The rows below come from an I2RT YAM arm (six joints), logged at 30 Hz.
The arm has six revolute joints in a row. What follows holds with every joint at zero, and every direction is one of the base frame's.
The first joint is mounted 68 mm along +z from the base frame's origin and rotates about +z.
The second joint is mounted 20 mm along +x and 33.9 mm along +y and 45.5 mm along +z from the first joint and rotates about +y.
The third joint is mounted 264 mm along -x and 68.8 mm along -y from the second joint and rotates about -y.
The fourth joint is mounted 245 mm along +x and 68.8 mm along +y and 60 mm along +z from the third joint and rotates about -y.
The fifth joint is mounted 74 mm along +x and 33.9 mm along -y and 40.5 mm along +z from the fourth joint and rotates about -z.
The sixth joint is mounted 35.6 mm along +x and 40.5 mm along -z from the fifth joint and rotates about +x.
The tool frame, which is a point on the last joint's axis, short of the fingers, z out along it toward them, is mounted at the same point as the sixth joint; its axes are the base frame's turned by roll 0, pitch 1.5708 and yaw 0 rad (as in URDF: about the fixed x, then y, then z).
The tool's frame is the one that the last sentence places.
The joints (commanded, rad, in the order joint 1, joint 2, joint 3, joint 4, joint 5, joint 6), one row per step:
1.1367 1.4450 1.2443 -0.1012 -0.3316 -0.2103
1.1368 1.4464 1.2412 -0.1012 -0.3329 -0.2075
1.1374 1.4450 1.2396 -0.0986 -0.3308 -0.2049
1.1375 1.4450 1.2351 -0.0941 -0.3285 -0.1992
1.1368 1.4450 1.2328 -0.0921 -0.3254 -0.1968
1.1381 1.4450 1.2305 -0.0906 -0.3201 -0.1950
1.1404 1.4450 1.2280 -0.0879 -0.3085 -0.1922
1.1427 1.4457 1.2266 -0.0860 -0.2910 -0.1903
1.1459 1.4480 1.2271 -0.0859 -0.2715 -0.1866
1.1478 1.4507 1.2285 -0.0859 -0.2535 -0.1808
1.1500 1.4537 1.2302 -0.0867 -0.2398 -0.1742
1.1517 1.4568 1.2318 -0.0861 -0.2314 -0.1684
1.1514 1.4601 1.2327 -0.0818 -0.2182 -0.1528
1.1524 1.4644 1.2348 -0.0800 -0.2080 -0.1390
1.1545 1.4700 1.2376 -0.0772 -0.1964 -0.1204
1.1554 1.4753 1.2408 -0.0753 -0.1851 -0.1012
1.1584 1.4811 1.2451 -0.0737 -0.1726 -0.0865
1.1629 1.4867 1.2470 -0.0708 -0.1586 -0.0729
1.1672 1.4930 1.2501 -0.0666 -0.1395 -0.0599
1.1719 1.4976 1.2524 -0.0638 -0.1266 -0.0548
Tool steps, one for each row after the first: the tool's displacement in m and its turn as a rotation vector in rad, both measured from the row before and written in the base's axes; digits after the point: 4 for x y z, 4 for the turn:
0.0000 0.0003 -0.0015 -0.0037 0.0049 0.0005
-0.0002 -0.0002 0.0001 0.0021 0.0009 -0.0021
0.0001 0.0000 -0.0011 0.0002 0.0048 -0.0037
0.0003 -0.0001 -0.0006 -0.0005 0.0016 -0.0043
-0.0002 0.0001 -0.0007 -0.0012 0.0006 -0.0043
-0.0003 0.0003 -0.0006 -0.0010 -0.0006 -0.0096
0.0000 0.0004 -0.0006 -0.0022 -0.0029 -0.0149
-0.0001 0.0008 -0.0006 -0.0035 -0.0011 -0.0165
0.0003 0.0008 -0.0004 -0.0026 0.0011 -0.0170
0.0001 0.0009 -0.0005 -0.0026 0.0033 -0.0128
0.0001 0.0009 -0.0004 -0.0009 0.0035 -0.0080
0.0009 0.0007 -0.0003 0.0028 0.0102 -0.0175
0.0005 0.0011 -0.0005 0.0009 0.0102 -0.0128
0.0003 0.0015 -0.0006 0.0022 0.0141 -0.0145
0.0007 0.0013 -0.0004 0.0023 0.0148 -0.0156
0.0001 0.0017 -0.0003 0.0017 0.0101 -0.0133
-0.0004 0.0018 -0.0009 0.0006 0.0090 -0.0129
-0.0001 0.0020 -0.0006 0.0017 0.0063 -0.0178
-0.0006 0.0016 -0.0005 0.0002 0.0009 -0.0091

